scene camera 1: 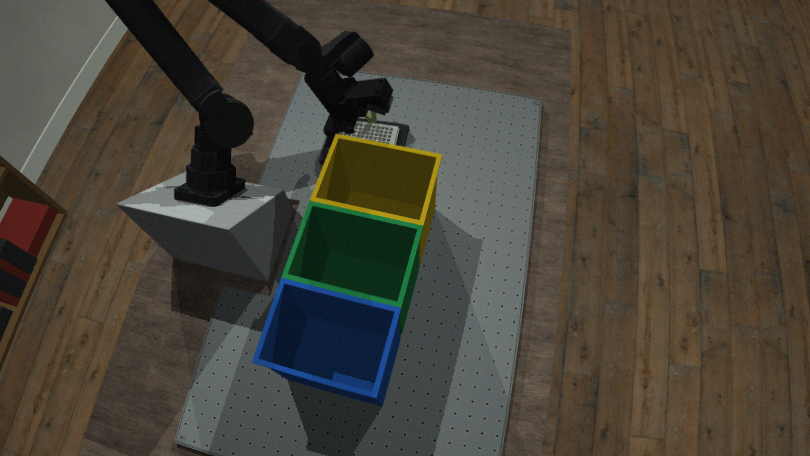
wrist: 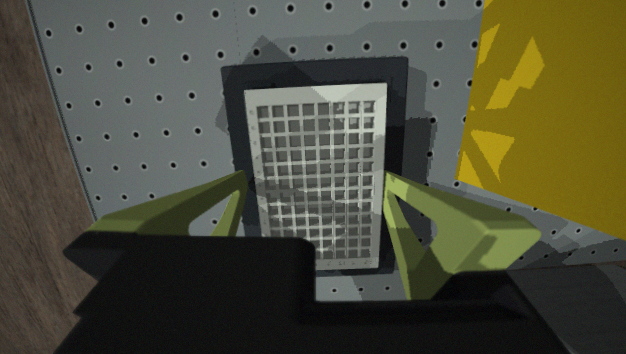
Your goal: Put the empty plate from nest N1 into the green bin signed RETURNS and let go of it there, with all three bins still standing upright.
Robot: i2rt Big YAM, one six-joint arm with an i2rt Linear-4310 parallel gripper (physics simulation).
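Frame: origin at the arm's base, x ahead, y left, z up, level; millimetres.
Where they show: gripper, fingertip midpoint: (wrist: 313, 177); arm's base, origin of the base link: (scene camera 1: 210, 192).
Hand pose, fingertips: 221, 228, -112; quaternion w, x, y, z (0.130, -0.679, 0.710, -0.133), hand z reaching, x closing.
Observation:
Things, the pixels of their top centre, and the offset from my fingertips, as dx, dy, dz. Level surfaces: height alone.
- white plate, middle of its top: (wrist: 319, 189) (scene camera 1: 364, 138) -5, -4, +12
- dark nest, middle of its top: (wrist: 319, 185) (scene camera 1: 364, 141) -5, -4, +1
- green bin, middle of its top: (scene camera 1: 352, 251) +66, -307, +166
- yellow bin, middle of its top: (scene camera 1: 376, 176) +73, -177, +166
- blue bin, middle of its top: (scene camera 1: 326, 335) +60, -437, +166
- grey perforated board, its level: dz -14
The white plate (scene camera 1: 376, 133) (wrist: 317, 170), a grid of square wells, lies in a dark nest (scene camera 1: 403, 135) (wrist: 315, 72) beside the yellow bin. The nest's sign does not show. My gripper (wrist: 313, 177) is open and empty, with its green fingertips on either side of the plate's long edges in the wrist view. In the scene view the arm hides much of the gripper and part of the plate. The green bin (scene camera 1: 354, 254) stands upright between the yellow bin (scene camera 1: 376, 175) (wrist: 555, 110) and the blue bin (scene camera 1: 331, 339), both upright. No lettering shows on the bins.
The bins stand in a row on the grey perforated board (scene camera 1: 487, 169) (wrist: 135, 85). The yellow bin's wall rises close to the right of the nest in the wrist view. The arm's grey pedestal (scene camera 1: 221, 243) stands left of the bins. A bookshelf (scene camera 1: 48, 226) is at the far left.

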